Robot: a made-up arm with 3 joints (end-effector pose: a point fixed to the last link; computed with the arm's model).
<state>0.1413 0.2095 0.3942</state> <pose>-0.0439 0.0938 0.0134 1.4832 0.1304 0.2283</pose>
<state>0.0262 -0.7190 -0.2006</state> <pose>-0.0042 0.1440 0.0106 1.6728 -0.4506 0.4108</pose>
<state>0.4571 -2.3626 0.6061</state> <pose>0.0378 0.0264 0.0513 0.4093 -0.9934 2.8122</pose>
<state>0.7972 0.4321 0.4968</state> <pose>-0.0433 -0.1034 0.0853 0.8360 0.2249 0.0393</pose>
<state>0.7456 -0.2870 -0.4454</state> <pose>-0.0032 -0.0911 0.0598 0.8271 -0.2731 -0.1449</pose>
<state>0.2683 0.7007 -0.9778</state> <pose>-0.0329 0.0534 0.0145 0.4815 0.1787 -1.4701</pose>
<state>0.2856 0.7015 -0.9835</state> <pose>-0.0326 0.0477 0.0151 0.4637 0.1642 -1.4760</pose>
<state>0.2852 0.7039 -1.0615</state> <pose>-0.0323 0.0466 0.0140 0.4066 0.1509 -1.5391</pose>
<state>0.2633 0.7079 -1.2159</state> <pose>-0.0323 0.0514 0.0111 0.3054 0.1416 -1.6594</pose>
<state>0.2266 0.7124 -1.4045</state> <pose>-0.0331 0.0604 0.0075 0.1798 0.1406 -1.7989</pose>
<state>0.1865 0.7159 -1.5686</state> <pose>-0.0345 0.0710 0.0047 0.0670 0.1492 -1.9126</pose>
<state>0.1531 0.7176 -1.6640</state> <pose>-0.0357 0.0807 0.0032 0.0035 0.1653 -1.9740</pose>
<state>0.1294 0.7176 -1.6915</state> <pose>-0.0363 0.0882 0.0028 -0.0067 0.1844 -1.9891</pose>
